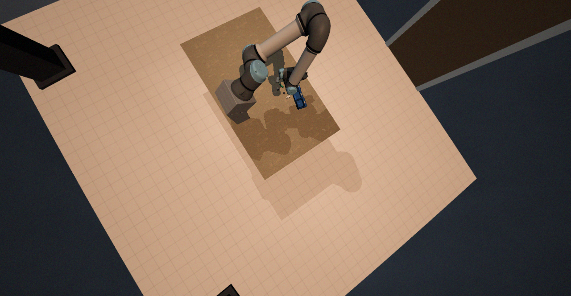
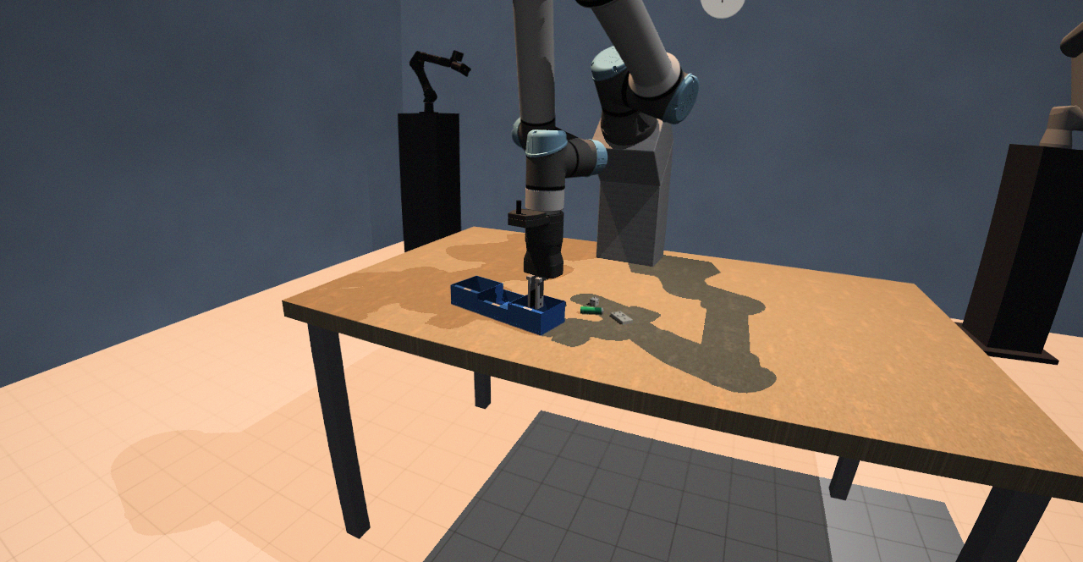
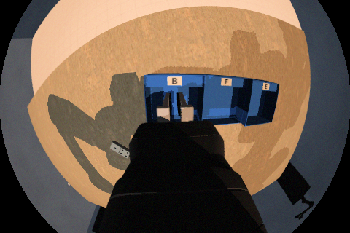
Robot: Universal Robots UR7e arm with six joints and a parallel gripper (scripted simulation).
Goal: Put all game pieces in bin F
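Right now my hand is 9 cm past the pale domino-like tile, 16 cm to the right of it and 5 cm above it. From my hand the other things lie so: blue bin (3 cm behind, 8 cm to the right, 3 cm below); black piece (12 cm behind, 2 cm to the left, 5 cm below); pale flat block (11 cm behind, 3 cm to the right, 5 cm below).
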